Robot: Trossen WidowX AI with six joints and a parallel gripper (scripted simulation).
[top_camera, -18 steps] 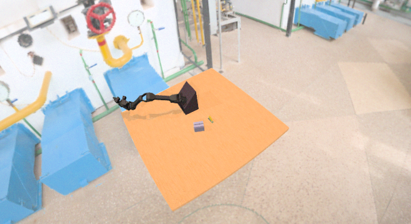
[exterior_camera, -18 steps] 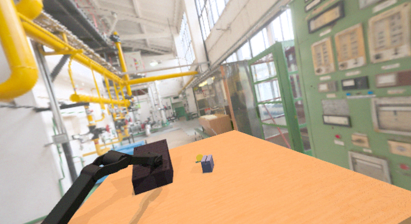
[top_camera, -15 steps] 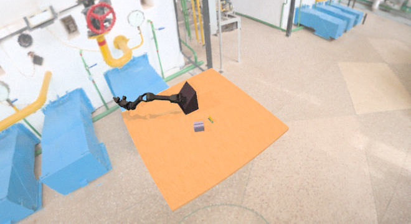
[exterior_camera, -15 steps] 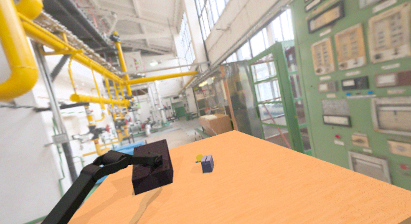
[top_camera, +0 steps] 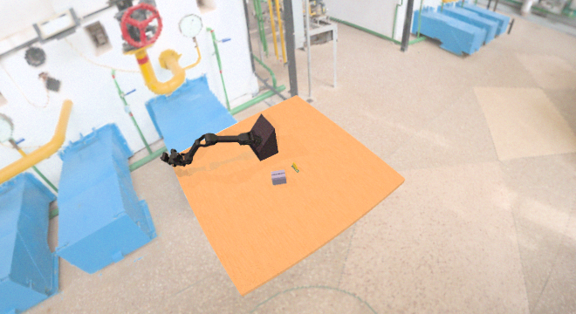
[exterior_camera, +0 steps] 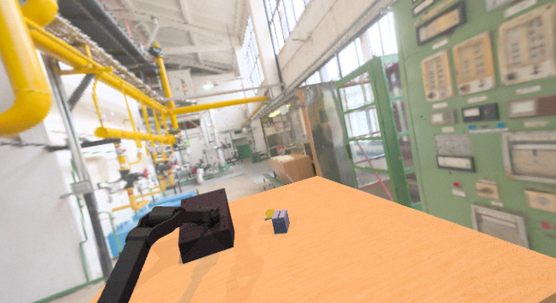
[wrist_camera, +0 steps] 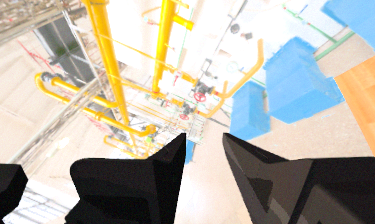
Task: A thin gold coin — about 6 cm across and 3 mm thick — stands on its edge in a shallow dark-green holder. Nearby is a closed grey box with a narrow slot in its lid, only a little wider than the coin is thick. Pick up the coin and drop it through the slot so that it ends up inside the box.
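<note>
My gripper tip is 87 cm to the right of the gold coin, 49 cm short of it and 12 cm above it.
</note>
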